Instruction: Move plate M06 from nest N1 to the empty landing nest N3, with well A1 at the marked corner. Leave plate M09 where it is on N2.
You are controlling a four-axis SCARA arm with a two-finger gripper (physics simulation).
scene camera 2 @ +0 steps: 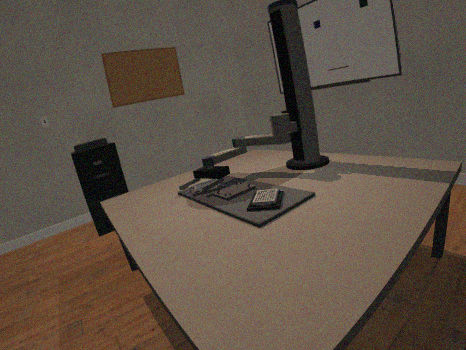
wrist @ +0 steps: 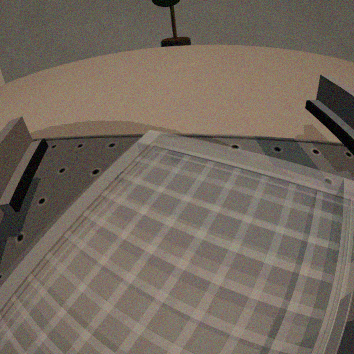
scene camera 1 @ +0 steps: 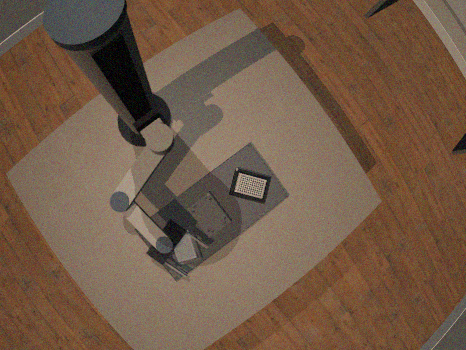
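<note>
A clear plate with a pale grid [scene camera 1: 186, 250] [wrist: 200, 240], taken as M06, lies at the left end of the grey board [scene camera 1: 276, 192] [scene camera 2: 295, 196] [wrist: 75, 162]; its label and marked corner cannot be read. My gripper [scene camera 1: 200, 259] [scene camera 2: 190, 190] [wrist: 179, 98] is open and low over it, with a finger on each side, apart from the plate. The plate looks turned relative to the fingers in the wrist view. The empty nest [scene camera 1: 210, 214] [scene camera 2: 234, 190], taken as N3, is mid-board, partly in the arm's shadow. A dark-framed plate [scene camera 1: 251, 185] [scene camera 2: 266, 196], taken as M09, sits at the other end.
The arm's column [scene camera 1: 125, 75] [scene camera 2: 302, 90] stands behind the board on the tan table [scene camera 1: 310, 175] [scene camera 2: 240, 270]. The arm links [scene camera 1: 147, 227] [scene camera 2: 225, 156] reach to the board's left end. A dark cabinet [scene camera 2: 102, 185] stands beyond the table.
</note>
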